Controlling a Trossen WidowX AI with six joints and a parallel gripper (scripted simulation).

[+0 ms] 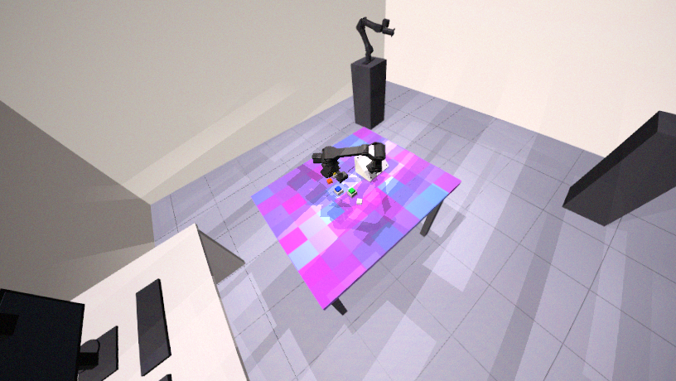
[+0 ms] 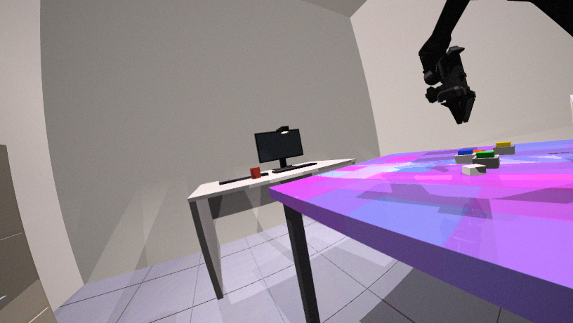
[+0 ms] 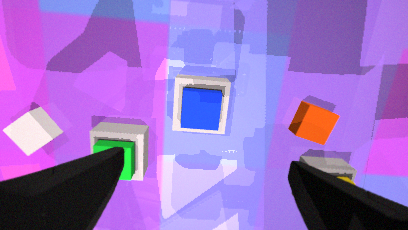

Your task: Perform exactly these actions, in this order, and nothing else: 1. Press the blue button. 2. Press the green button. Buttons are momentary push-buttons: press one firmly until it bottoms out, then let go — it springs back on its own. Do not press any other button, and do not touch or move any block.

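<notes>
Now: gripper tip 90 mm above the blue button. The rest, counted from my gripper tip: orange block 20 mm behind, 110 mm to the right, 110 mm below; then yellow button 80 mm behind, 130 mm to the right, 90 mm below; then green button 40 mm behind, 80 mm to the left, 90 mm below.
</notes>
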